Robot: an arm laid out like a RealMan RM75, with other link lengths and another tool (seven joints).
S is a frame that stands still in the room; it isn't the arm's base.
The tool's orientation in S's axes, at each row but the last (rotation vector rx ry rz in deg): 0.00, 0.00, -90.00; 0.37, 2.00, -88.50; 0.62, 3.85, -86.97; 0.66, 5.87, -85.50; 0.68, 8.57, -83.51; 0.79, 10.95, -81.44; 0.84, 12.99, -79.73; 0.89, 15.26, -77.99; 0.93, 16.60, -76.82; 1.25, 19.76, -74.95
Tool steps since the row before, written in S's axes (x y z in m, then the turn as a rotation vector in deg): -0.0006, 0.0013, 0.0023, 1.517, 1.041, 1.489; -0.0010, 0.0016, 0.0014, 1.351, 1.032, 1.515; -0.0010, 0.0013, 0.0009, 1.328, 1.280, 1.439; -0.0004, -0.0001, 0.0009, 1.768, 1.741, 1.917; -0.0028, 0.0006, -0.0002, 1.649, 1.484, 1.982; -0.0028, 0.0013, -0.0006, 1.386, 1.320, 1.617; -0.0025, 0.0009, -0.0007, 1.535, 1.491, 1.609; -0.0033, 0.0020, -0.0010, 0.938, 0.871, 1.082; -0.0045, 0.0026, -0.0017, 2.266, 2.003, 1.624; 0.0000, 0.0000, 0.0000, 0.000, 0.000, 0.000
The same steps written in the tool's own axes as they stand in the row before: -0.0013, -0.0006, 0.0023, -1.041, 1.517, 1.489; -0.0017, -0.0010, 0.0013, -1.037, 1.350, 1.512; -0.0014, -0.0010, 0.0008, -1.282, 1.343, 1.423; 0.0000, -0.0005, 0.0009, -1.743, 1.791, 1.893; -0.0009, -0.0027, -0.0005, -1.509, 1.639, 1.972; -0.0016, -0.0025, -0.0011, -1.333, 1.393, 1.600; -0.0012, -0.0022, -0.0012, -1.474, 1.571, 1.590; -0.0023, -0.0026, -0.0019, -0.881, 0.937, 1.074; -0.0030, -0.0035, -0.0030, -1.818, 2.393, 1.659; 0.0000, 0.0000, 0.0000, 0.000, 0.000, 0.000
